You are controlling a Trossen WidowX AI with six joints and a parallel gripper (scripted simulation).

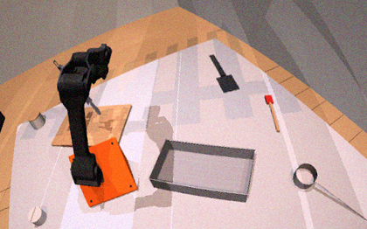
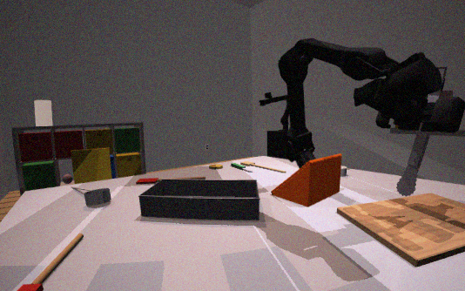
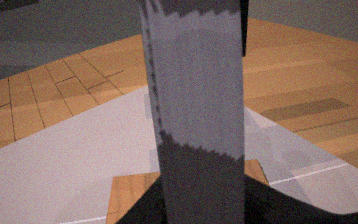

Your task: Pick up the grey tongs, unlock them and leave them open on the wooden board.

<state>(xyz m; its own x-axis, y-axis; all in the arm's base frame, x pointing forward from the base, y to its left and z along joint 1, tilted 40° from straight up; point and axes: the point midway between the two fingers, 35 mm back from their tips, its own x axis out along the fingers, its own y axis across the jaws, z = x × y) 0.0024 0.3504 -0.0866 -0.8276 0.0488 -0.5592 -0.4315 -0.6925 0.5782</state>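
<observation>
Right now the wooden board is 210 mm below my gripper tip. Also, from my gripper tip: roasting tin 370 mm ahead, 440 mm to the right, 190 mm below; black spatula 660 mm ahead, 30 mm to the left, 220 mm below.
</observation>
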